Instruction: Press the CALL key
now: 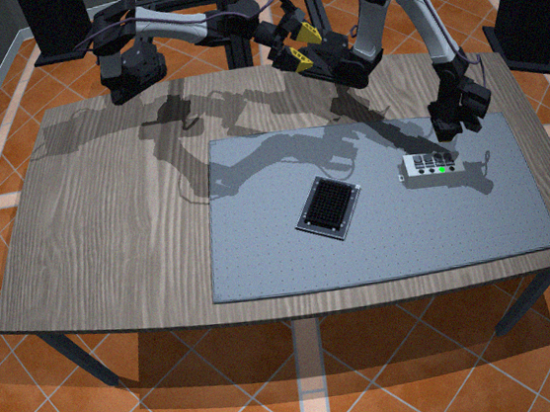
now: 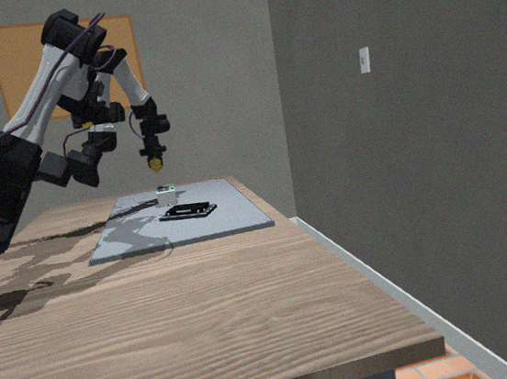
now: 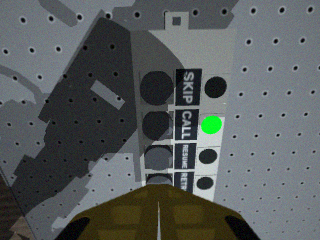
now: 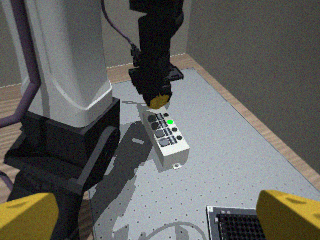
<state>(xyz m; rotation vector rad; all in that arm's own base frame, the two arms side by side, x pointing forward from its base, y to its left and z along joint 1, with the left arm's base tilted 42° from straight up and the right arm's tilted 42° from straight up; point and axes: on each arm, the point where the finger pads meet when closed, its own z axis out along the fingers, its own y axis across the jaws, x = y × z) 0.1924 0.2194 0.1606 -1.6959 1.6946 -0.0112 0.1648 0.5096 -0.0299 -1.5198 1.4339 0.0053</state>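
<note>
Right now the white operator panel is 1 cm ahead of my left hand, 1 cm to the right of it and 9 cm below it.
</note>
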